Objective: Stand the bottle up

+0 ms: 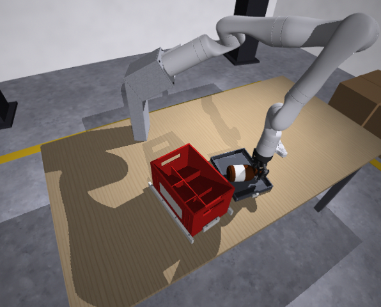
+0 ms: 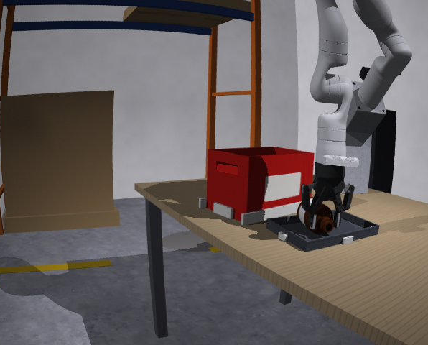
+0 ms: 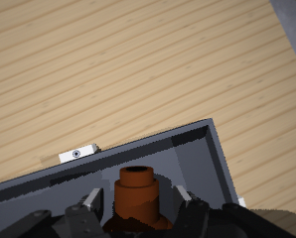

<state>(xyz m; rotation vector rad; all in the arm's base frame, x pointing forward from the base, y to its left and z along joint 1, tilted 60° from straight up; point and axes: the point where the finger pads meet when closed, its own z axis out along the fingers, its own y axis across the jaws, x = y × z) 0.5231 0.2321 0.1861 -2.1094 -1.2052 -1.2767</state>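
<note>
Right now the brown bottle is 1 cm behind my hand and 5 cm to the right of it. Round my hand: dark grey tray: 4 cm behind, 5 cm to the right, 3 cm below; then red crate: 1 cm ahead, 33 cm to the right, 4 cm above.
</note>
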